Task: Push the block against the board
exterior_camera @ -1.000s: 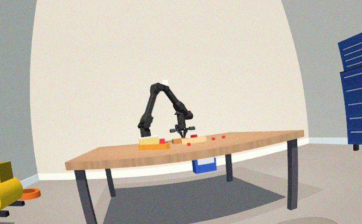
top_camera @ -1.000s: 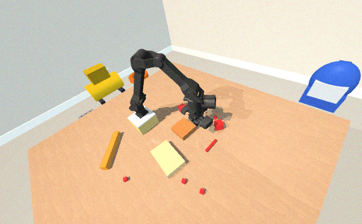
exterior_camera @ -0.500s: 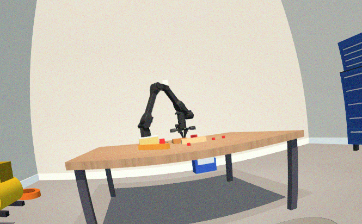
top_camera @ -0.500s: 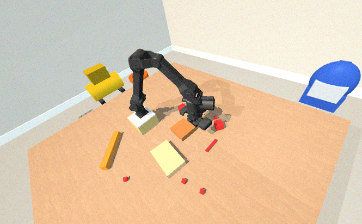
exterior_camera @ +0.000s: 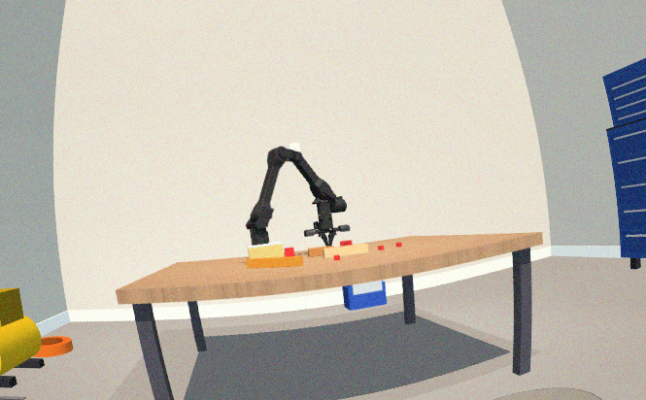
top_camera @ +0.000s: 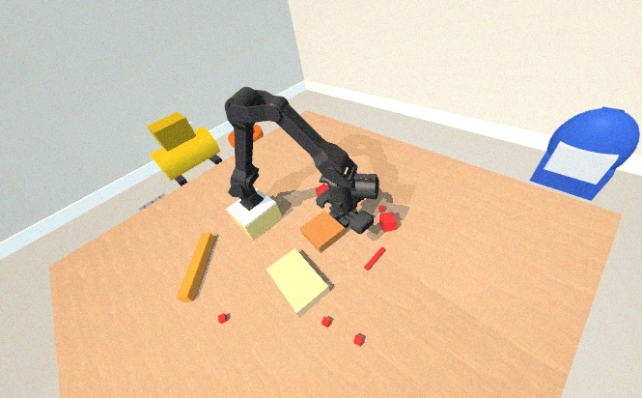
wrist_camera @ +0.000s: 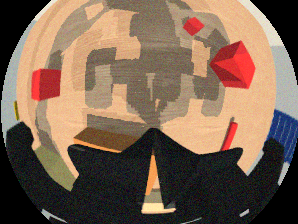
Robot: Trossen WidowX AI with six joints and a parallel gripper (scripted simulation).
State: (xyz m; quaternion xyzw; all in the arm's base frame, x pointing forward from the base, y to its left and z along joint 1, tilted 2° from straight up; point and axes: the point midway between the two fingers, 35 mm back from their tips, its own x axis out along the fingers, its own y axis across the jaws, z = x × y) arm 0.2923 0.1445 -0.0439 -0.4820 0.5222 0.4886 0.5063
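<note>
Right now the orange square block is 60 mm to the right of my gripper tip, 50 mm behind it and 10 mm above it. From my gripper tip the other things lie so: long orange bar 400 mm to the right, 270 mm behind, 10 mm above; red strip 130 mm ahead, 30 mm to the right; pale yellow board 220 mm to the right, 10 mm ahead, 10 mm above.
</note>
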